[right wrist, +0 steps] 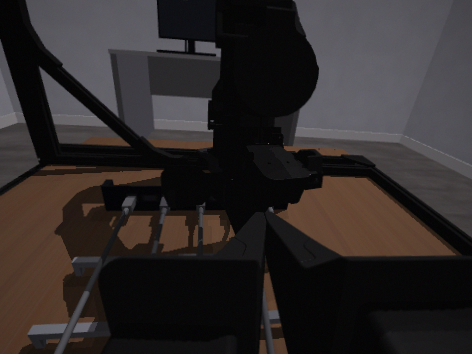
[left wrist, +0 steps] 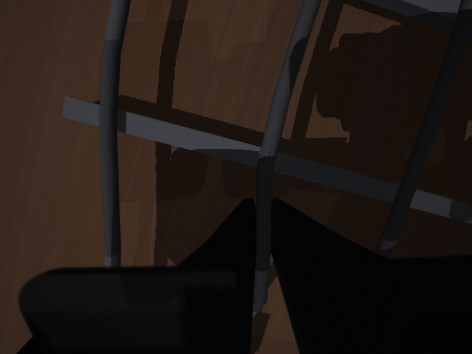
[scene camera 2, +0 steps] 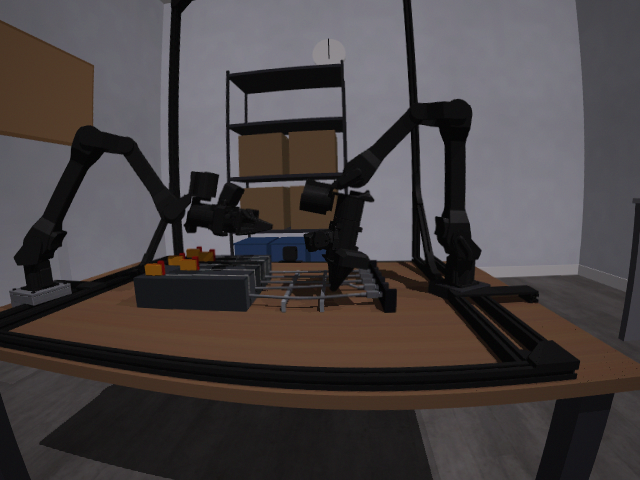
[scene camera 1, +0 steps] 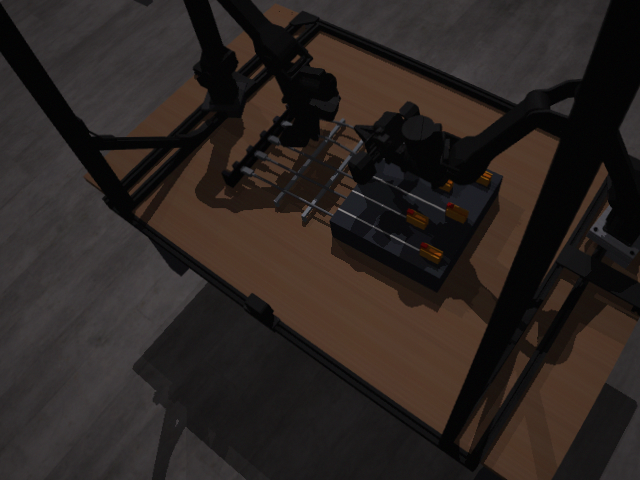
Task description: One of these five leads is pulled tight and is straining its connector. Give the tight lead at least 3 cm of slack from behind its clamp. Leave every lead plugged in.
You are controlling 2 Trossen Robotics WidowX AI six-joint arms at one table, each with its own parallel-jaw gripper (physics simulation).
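Frame: origin at the left arm's base, x up, y left, z back, level; millimetres.
Seen in the pictures: left gripper, fingertip midpoint: [left wrist: 259, 208] [scene camera 2: 332, 290] [scene camera 1: 317, 139]; right gripper, fingertip midpoint: [right wrist: 263, 221] [scene camera 2: 272, 226] [scene camera 1: 355, 127]; left arm's base, link origin: [scene camera 2: 459, 282] [scene camera 1: 224, 95]; right arm's base, link origin: [scene camera 2: 40, 286] [scene camera 1: 623, 227].
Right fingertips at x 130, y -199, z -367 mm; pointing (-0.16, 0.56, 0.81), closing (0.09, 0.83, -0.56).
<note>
Offsets run from my right fingertips to a thing's top centre. "*": to the spot under its first point.
Five grey leads run from a black connector bar [scene camera 1: 234, 175] [scene camera 2: 389, 297] [right wrist: 112, 197] across two grey cross rails [scene camera 1: 290, 183] [scene camera 2: 285, 300] to a dark block {dx -92, dy -99, dz -137 mm} [scene camera 1: 390, 261] [scene camera 2: 191, 290] topped with orange clamps [scene camera 1: 430, 252] [scene camera 2: 155, 269]. My left gripper [scene camera 1: 301, 140] [scene camera 2: 337, 281] [left wrist: 259, 208] is down between the connector bar and the nearer rail, shut on one grey lead {* dx -124, dy +71, dz +80 mm} [left wrist: 270, 140] on the far side of the row. That lead bends slightly ahead of the fingers. My right gripper [scene camera 1: 361, 130] [scene camera 2: 268, 224] [right wrist: 263, 221] is shut and empty, hovering above the leads at the block's edge.
A black frame rail [scene camera 1: 270, 319] [scene camera 2: 318, 371] runs round the wooden table. A shelf rack [scene camera 2: 229, 143] with cardboard boxes and a blue crate [scene camera 2: 261, 248] stand behind the table. Frame posts rise at the table's corners.
</note>
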